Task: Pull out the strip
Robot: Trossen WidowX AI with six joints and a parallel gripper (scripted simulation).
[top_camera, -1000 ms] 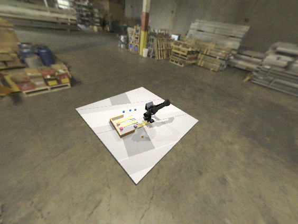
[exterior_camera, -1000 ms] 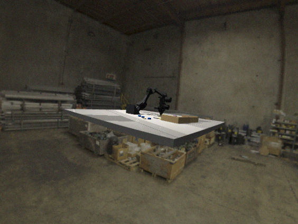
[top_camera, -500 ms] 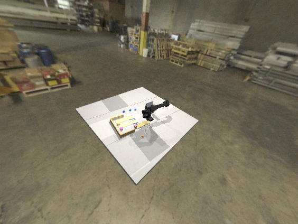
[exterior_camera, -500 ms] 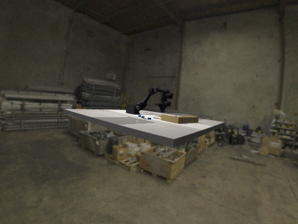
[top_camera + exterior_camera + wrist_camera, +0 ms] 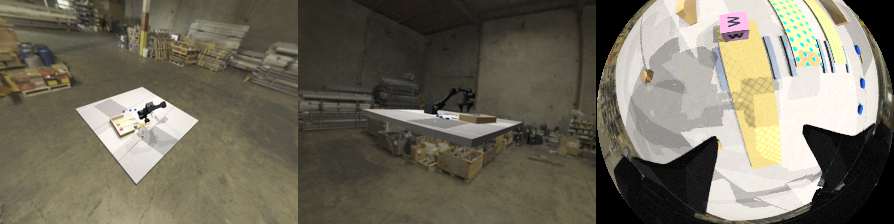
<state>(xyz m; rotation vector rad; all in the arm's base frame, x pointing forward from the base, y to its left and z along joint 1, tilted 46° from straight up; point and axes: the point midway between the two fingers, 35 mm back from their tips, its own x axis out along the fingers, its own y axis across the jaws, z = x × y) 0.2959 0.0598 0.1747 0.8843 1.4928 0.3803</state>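
Right now the yellow checked strip is 2 cm ahead of my gripper tip, 1 cm to the right of it and 5 cm below it. The rest, counted from my gripper tip: small orange cube 15 cm ahead, 15 cm to the left, 4 cm below; purple cube 12 cm ahead, 2 cm to the right, 3 cm below.
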